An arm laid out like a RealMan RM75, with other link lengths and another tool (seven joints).
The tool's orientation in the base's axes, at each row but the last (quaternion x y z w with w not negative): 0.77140 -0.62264 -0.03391 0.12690; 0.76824 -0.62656 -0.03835 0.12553; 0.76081 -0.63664 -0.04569 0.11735; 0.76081 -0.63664 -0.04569 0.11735; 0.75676 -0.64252 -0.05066 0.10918; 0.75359 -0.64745 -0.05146 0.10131; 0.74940 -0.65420 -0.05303 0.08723; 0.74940 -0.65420 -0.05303 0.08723; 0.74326 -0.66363 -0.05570 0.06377; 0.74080 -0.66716 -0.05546 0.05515; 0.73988 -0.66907 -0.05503 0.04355; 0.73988 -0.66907 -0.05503 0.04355; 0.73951 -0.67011 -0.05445 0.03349
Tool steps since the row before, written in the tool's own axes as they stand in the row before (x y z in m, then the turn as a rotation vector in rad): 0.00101 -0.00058 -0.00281 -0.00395 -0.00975 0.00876; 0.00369 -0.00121 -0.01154 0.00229 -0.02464 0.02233; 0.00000 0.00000 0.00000 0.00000 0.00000 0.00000; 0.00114 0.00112 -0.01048 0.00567 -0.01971 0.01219; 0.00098 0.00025 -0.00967 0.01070 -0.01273 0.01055; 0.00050 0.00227 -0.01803 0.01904 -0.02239 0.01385; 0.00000 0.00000 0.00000 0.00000 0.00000 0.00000; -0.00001 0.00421 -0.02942 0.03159 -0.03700 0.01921; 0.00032 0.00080 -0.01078 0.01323 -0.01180 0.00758; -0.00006 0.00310 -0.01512 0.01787 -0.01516 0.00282; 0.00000 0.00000 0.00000 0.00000 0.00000 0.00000; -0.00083 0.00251 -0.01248 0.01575 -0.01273 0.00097; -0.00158 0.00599 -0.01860 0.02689 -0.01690 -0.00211
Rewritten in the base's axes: 0.00137 -0.00044 0.00268 0.00656 0.00436 -0.01120; 0.00443 -0.00169 0.01121 0.01914 -0.00094 -0.02727; 0.00000 0.00000 0.00000 0.00000 0.00000 0.00000; 0.00143 -0.00004 0.01050 0.01726 -0.00383 -0.01602; 0.00202 -0.00003 0.00951 0.01176 -0.00966 -0.01250; 0.00165 0.00074 0.01809 0.02170 -0.01681 -0.01738; 0.00000 0.00000 0.00000 0.00000 0.00000 0.00000; 0.00161 0.00127 0.02965 0.03659 -0.02768 -0.02512; 0.00106 -0.00018 0.01076 0.01178 -0.01199 -0.00944; -0.00070 -0.00015 0.01542 0.01631 -0.01622 -0.00530; 0.00000 0.00000 0.00000 0.00000 0.00000 0.00000; -0.00081 0.00046 0.01272 0.01396 -0.01438 -0.00308; -0.00373 0.00054 0.01924 0.01953 -0.02511 -0.00094
